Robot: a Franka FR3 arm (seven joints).
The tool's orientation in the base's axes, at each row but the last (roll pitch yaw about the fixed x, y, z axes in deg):
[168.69 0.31 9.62]
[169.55 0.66 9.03]
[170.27 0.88 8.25]
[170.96 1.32 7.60]
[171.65 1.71 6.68]
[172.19 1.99 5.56]
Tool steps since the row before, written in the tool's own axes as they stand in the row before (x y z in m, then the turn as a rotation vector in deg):
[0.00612 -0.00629 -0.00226 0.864 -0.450 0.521]
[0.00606 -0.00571 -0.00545 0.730 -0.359 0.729]
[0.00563 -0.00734 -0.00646 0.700 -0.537 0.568]
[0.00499 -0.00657 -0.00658 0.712 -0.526 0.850]
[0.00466 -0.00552 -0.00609 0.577 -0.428 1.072]
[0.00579 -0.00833 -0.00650 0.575 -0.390 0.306]
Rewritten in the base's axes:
[0.00493 0.00754 0.00095 0.792 0.478 -0.604]
[0.00500 0.00748 0.00425 0.677 0.331 -0.790]
[0.00445 0.00906 0.00504 0.621 0.528 -0.661]
[0.00407 0.00813 0.00535 0.633 0.474 -0.938]
[0.00404 0.00686 0.00508 0.508 0.329 -1.140]
[0.00506 0.00967 0.00510 0.526 0.398 -0.376]

